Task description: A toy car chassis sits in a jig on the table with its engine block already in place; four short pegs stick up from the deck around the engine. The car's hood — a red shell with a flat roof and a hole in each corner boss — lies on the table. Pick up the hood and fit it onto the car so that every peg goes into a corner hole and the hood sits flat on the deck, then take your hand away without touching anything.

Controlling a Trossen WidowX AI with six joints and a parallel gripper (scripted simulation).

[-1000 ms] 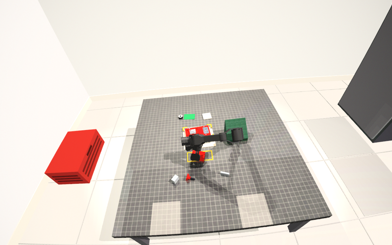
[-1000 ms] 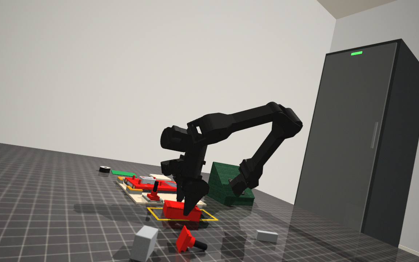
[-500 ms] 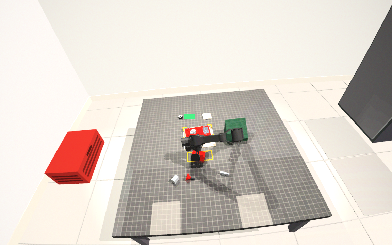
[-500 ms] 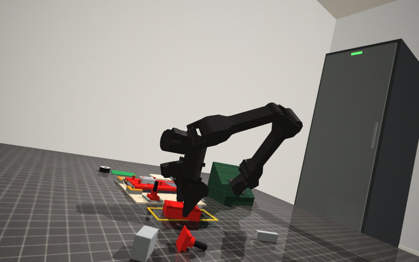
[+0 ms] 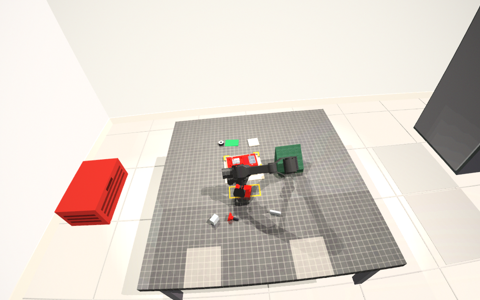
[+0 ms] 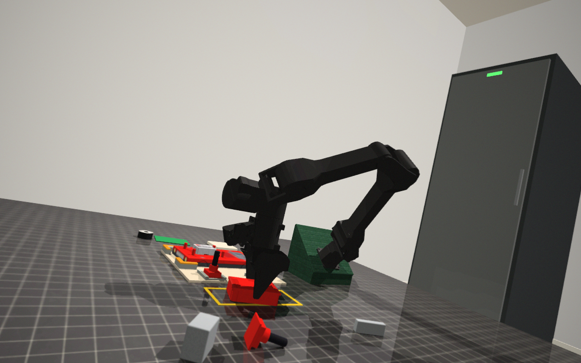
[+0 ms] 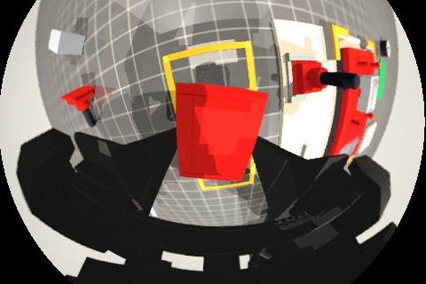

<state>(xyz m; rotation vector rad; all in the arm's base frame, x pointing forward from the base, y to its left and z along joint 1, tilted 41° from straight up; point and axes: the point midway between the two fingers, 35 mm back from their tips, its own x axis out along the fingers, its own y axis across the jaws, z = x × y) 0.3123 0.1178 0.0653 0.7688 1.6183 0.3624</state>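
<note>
My gripper tip is now 22 cm to the left of the grey engine block, 3 cm short of it and 1 cm below it. Also, from my gripper tip: cream jig (21 cm to the right, 1 cm behind); small grey bar (17 cm to the left, 17 cm behind); red hood (1 cm above).
</note>
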